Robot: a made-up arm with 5 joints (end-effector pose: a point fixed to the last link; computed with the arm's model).
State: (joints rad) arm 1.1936 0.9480 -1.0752 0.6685 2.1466
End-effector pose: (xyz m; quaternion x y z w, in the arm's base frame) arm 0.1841 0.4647 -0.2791 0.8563 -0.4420 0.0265 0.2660
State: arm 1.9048 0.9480 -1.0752 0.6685 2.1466
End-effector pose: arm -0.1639 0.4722 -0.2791 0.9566 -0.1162 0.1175 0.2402
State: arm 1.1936 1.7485 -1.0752 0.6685 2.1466
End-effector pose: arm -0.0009 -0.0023 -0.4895 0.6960 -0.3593 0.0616 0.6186
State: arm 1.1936 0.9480 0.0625 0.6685 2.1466
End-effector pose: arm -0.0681 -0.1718 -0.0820 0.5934 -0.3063 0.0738 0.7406
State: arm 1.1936 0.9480 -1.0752 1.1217 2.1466
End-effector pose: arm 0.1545 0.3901 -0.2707 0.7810 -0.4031 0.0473 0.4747
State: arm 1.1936 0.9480 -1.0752 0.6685 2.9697
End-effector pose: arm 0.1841 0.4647 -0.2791 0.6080 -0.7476 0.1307 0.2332
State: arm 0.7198 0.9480 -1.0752 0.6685 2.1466
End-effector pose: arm 0.3759 0.3295 -0.2791 0.7286 -0.6306 -0.0367 0.2648
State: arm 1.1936 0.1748 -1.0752 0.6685 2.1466
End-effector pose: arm 0.2574 0.6497 0.2089 -0.8826 0.4556 0.0115 0.1151
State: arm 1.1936 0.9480 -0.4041 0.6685 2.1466
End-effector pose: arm 0.0239 0.0603 -0.2586 0.7303 -0.3769 0.0565 0.5669
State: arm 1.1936 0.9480 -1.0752 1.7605 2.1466
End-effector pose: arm 0.1214 0.3065 -0.2025 0.6084 -0.3140 0.0723 0.7253
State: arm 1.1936 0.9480 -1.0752 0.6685 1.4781
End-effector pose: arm 0.1841 0.4647 -0.2791 0.9539 -0.1366 -0.0622 0.2600
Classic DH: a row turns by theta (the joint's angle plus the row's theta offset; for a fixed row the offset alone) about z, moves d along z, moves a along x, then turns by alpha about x. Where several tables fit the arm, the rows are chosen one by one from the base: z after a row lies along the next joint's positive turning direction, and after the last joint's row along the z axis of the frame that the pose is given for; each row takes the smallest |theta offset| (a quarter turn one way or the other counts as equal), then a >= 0, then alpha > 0; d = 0 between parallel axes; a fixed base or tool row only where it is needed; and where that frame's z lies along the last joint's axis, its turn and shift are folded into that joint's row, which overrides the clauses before.
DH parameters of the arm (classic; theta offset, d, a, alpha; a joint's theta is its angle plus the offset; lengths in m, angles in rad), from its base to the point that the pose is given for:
joint 1: 0 0.2094 0 -1.5708
joint 2: -1.3848 0 0.3439 0
joint 3: -0.4084 0 -0.485 0
joint 4: -1.3484 0 -0.1108 1.5708
joint 5: 3.1416 0.1414 0 0

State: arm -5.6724 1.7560 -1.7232 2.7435 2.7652
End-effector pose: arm 0.2113 0.1479 -0.2992 0.0861 -0.1600 0.1150 0.9766
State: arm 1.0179 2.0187 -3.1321 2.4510 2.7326
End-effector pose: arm 0.3344 0.5419 -0.2477 0.5135 -0.5932 0.1859 0.5915
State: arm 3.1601 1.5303 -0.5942 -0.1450 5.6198
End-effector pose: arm -0.0001 0.0000 -0.3853 -0.3086 0.8697 -0.1221 0.3655
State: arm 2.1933 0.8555 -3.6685 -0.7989 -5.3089
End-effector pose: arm -0.1081 0.1506 0.9411 0.1910 0.1334 0.0126 0.9724
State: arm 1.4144 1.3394 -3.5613 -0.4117 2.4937
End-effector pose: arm 0.0977 0.6193 0.7742 -0.2156 0.1291 0.3619 0.8977
